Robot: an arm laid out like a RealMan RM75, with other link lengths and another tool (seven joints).
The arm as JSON. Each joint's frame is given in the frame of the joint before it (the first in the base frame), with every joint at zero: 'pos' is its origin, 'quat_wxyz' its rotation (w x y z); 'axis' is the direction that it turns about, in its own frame. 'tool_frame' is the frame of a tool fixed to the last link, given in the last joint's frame.
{
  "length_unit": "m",
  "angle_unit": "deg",
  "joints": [
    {
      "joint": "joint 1",
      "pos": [
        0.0,
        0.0,
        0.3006
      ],
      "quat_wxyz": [
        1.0,
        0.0,
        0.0,
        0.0
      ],
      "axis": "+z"
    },
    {
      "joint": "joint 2",
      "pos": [
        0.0,
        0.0,
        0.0
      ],
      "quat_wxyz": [
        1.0,
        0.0,
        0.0,
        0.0
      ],
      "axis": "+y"
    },
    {
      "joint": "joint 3",
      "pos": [
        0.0,
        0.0,
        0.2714
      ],
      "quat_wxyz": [
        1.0,
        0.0,
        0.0,
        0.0
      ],
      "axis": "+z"
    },
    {
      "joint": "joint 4",
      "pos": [
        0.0,
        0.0,
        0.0
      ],
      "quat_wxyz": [
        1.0,
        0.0,
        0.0,
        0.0
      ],
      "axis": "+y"
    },
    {
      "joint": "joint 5",
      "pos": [
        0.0,
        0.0,
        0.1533
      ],
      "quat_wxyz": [
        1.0,
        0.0,
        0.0,
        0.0
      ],
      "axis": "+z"
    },
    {
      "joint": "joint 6",
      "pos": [
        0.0,
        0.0,
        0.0
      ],
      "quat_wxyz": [
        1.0,
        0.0,
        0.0,
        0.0
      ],
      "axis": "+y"
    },
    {
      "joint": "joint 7",
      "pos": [
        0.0,
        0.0,
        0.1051
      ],
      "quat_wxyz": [
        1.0,
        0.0,
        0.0,
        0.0
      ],
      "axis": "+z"
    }
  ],
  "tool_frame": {
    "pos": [
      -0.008,
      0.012,
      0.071
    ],
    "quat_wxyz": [
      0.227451,
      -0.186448,
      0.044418,
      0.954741
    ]
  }
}
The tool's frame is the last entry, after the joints.
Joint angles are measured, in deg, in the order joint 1, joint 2, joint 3, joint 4, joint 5, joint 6, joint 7. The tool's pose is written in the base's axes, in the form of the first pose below.
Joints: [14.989, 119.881, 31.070, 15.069, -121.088, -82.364, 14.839]
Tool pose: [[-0.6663 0.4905 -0.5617 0.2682], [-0.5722 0.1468 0.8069 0.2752], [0.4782 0.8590 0.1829 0.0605], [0 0 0 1]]
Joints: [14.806, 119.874, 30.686, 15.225, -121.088, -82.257, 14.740]
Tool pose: [[-0.6669 0.4895 -0.5619 0.2682], [-0.5692 0.1521 0.8080 0.2740], [0.4810 0.8587 0.1771 0.0591], [0 0 0 1]]
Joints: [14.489, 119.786, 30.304, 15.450, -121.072, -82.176, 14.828]
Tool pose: [[-0.6670 0.4913 -0.5601 0.2690], [-0.5650 0.1566 0.8101 0.2723], [0.4858 0.8568 0.1731 0.0582], [0 0 0 1]]
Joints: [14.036, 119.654, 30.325, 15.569, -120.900, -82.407, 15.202]
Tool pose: [[-0.6668 0.4989 -0.5536 0.2712], [-0.5626 0.1502 0.8130 0.2704], [0.4887 0.8535 0.1805 0.0599], [0 0 0 1]]
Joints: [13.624, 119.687, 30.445, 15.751, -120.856, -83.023, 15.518]
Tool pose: [[-0.6610 0.5086 -0.5518 0.2713], [-0.5667 0.1437 0.8113 0.2682], [0.4919 0.8490 0.1932 0.0615], [0 0 0 1]]
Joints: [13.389, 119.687, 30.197, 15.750, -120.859, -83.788, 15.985]
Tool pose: [[-0.6519 0.5154 -0.5563 0.2704], [-0.5733 0.1452 0.8064 0.2662], [0.4964 0.8446 0.2008 0.0625], [0 0 0 1]]
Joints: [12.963, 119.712, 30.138, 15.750, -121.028, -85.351, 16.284]
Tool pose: [[-0.6385 0.5212 -0.5663 0.2686], [-0.5897 0.1415 0.7951 0.2627], [0.4945 0.8416 0.2170 0.0651], [0 0 0 1]]
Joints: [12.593, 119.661, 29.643, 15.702, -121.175, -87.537, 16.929]
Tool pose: [[-0.6152 0.5289 -0.5846 0.2651], [-0.6132 0.1451 0.7765 0.2583], [0.4955 0.8362 0.2351 0.0684], [0 0 0 1]]
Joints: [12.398, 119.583, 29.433, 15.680, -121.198, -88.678, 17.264]
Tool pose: [[-0.6036 0.5327 -0.5932 0.2637], [-0.6253 0.1453 0.7667 0.2561], [0.4947 0.8337 0.2454 0.0706], [0 0 0 1]]
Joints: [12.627, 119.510, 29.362, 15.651, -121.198, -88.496, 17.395]
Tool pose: [[-0.6024 0.5321 -0.5950 0.2633], [-0.6248 0.1495 0.7663 0.2573], [0.4967 0.8334 0.2424 0.0705], [0 0 0 1]]
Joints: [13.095, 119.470, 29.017, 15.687, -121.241, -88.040, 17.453]
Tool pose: [[-0.5997 0.5293 -0.6002 0.2616], [-0.6230 0.1619 0.7653 0.2595], [0.5022 0.8328 0.2327 0.0686], [0 0 0 1]]
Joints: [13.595, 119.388, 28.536, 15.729, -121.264, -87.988, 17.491]
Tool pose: [[-0.5928 0.5254 -0.6104 0.2589], [-0.6267 0.1752 0.7593 0.2614], [0.5059 0.8326 0.2254 0.0675], [0 0 0 1]]
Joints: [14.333, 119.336, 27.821, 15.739, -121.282, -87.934, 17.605]
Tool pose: [[-0.5820 0.5205 -0.6248 0.2548], [-0.6316 0.1947 0.7505 0.2639], [0.5123 0.8314 0.2154 0.0656], [0 0 0 1]]
